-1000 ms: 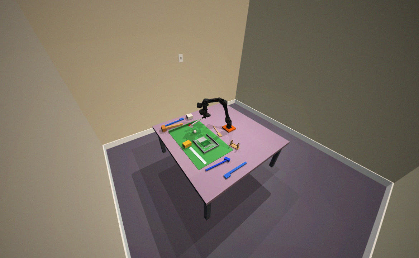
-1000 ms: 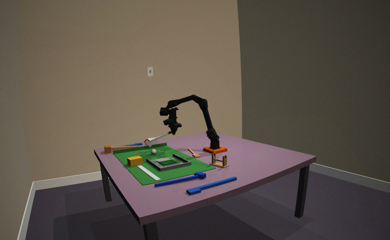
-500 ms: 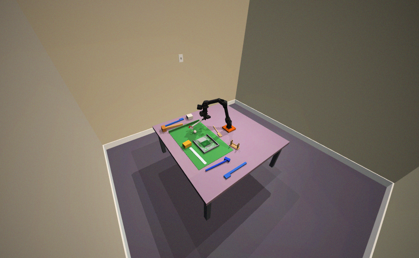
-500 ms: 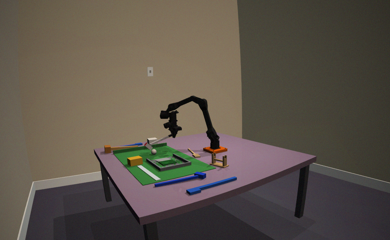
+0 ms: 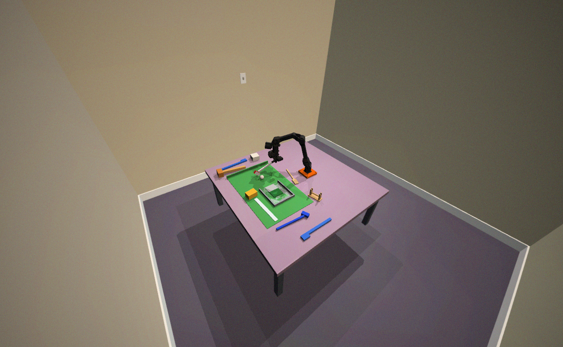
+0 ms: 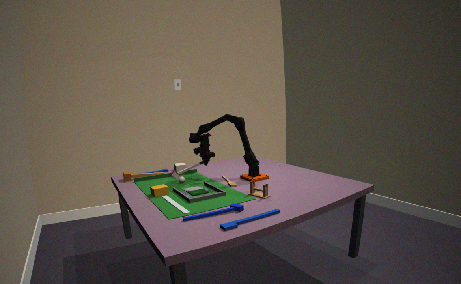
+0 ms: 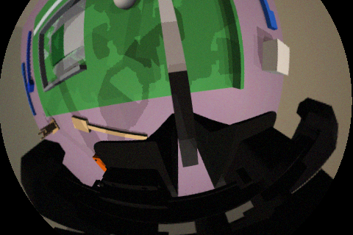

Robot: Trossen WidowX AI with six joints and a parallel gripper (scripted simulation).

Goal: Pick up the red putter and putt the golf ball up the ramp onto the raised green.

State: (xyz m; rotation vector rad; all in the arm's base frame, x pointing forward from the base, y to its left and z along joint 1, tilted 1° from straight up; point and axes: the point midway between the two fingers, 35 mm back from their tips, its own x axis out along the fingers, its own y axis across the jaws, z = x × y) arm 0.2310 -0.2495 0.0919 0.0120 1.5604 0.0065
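Right now my gripper tip is 12 cm short of the red putter. Round my gripper tip: white golf ball: 21 cm ahead, 7 cm to the left, 5 cm below; then orange block: 41 cm ahead, 22 cm to the left, 5 cm below; then white cube: 29 cm to the right, 8 cm ahead, 6 cm below.
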